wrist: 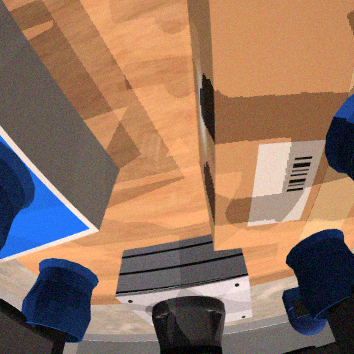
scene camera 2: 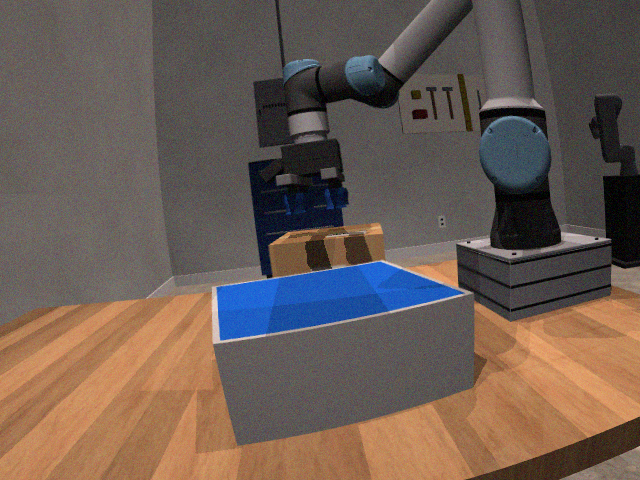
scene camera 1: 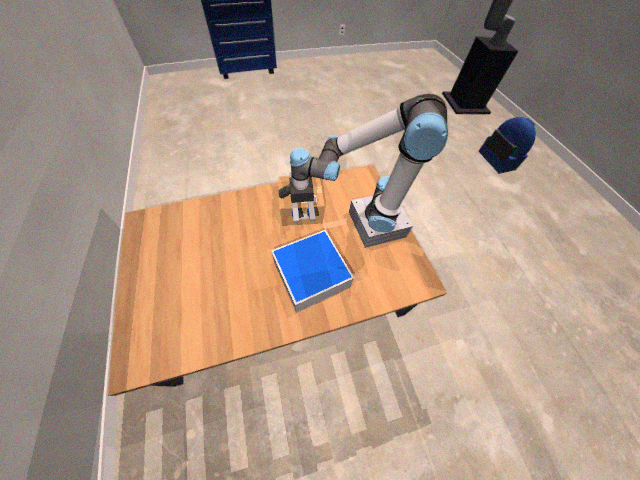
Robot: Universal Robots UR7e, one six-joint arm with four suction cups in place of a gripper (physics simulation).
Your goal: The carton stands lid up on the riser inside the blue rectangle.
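The brown carton (scene camera 1: 285, 218) (scene camera 2: 334, 252) (wrist: 280, 50) stands on the table behind the riser, apart from it. Its taped top with a white barcode label faces up. The grey riser (scene camera 1: 326, 295) (scene camera 2: 346, 379) (wrist: 65, 110) has the filled blue rectangle (scene camera 1: 310, 258) (scene camera 2: 330, 298) (wrist: 50, 220) on top, with nothing standing on it. My gripper (scene camera 1: 303, 212) (scene camera 2: 316, 200) (wrist: 183, 225), four blue suction cups pointing down, is open and empty. It hangs above the carton with a gap in scene camera 2. The gripper hides much of the carton in scene camera 1.
The arm's grey base block (scene camera 1: 385, 235) (scene camera 2: 558, 281) (wrist: 182, 265) stands on the table to the right of the carton and riser. The wooden table's (scene camera 1: 206, 289) front edge runs beyond the riser. A blue drawer cabinet (scene camera 1: 242, 38) stands on the floor behind.
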